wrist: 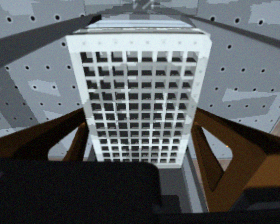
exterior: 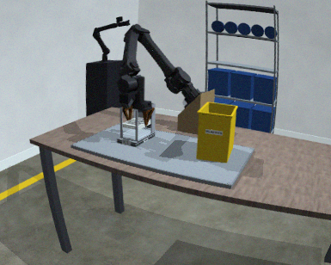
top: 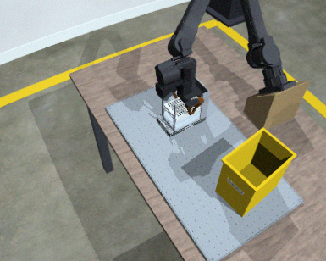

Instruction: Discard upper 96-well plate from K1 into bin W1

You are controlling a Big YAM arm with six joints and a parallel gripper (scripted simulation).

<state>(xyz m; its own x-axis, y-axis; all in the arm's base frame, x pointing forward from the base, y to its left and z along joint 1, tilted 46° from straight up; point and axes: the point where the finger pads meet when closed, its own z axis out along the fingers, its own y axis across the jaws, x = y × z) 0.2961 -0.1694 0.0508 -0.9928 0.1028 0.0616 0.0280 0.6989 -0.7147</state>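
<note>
Now: hand 350 mm to the right of the yellow plastics bin W1 and 20 mm below it.
</note>
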